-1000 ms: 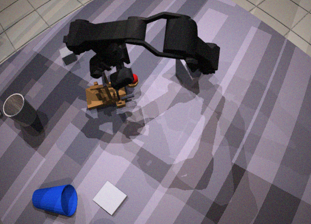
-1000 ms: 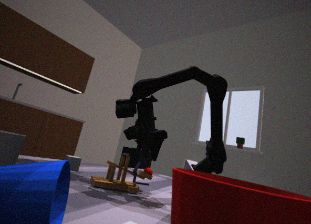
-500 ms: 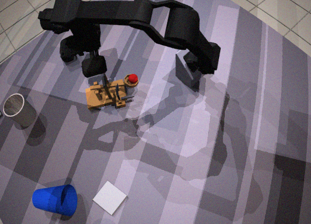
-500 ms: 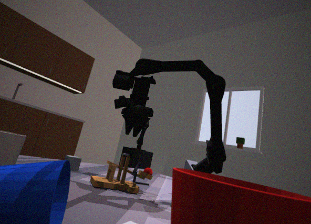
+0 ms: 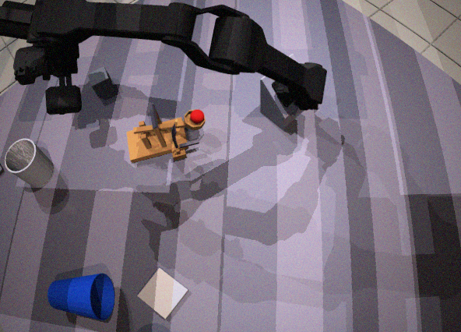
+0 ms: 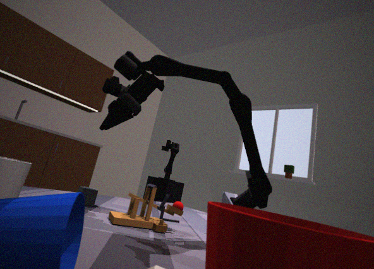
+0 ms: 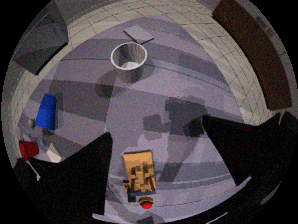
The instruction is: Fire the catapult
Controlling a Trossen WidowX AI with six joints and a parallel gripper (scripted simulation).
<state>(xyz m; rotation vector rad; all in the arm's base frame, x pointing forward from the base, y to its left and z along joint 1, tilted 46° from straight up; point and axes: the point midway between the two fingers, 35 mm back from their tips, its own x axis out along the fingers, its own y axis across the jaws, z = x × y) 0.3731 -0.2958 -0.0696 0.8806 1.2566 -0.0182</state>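
Now: the red ball 21 cm behind my gripper tip, 16 cm to the left of it and 16 cm below it. The rest, counted from my gripper tip: white mug 20 cm below, 16 cm ahead, 7 cm to the right; then wooden catapult 17 cm below, 14 cm to the left, 14 cm behind; then grey block 20 cm below, 15 cm to the right, 12 cm behind.
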